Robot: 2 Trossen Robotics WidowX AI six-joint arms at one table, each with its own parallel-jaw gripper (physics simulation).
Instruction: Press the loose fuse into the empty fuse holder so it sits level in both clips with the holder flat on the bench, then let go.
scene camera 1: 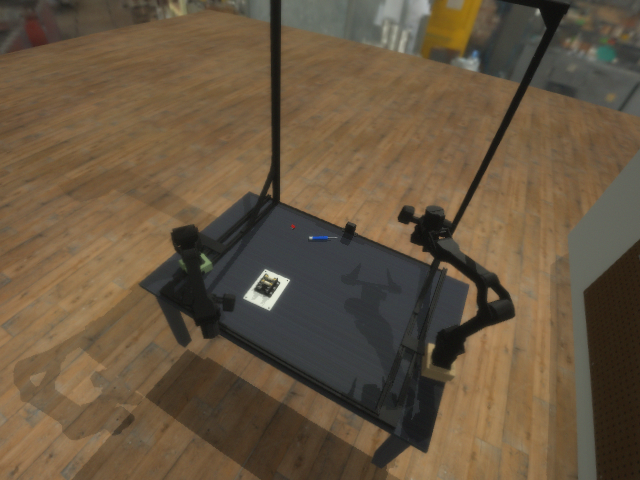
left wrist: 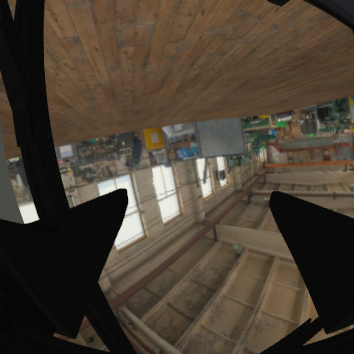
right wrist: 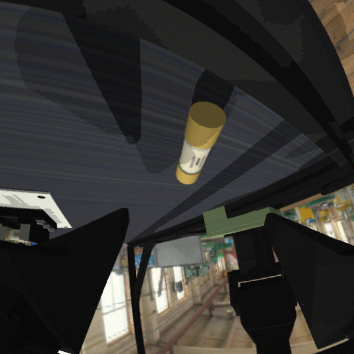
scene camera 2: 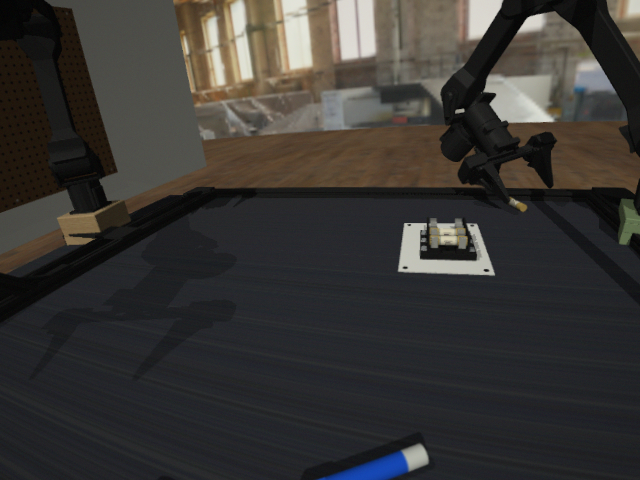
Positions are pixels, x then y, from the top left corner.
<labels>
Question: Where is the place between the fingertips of my left gripper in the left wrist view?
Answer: At 200, 197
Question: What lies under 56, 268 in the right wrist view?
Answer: My right gripper.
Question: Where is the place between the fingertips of my right gripper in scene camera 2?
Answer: At 530, 194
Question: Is my left gripper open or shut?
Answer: Open.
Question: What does my left gripper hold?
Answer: Nothing.
</labels>
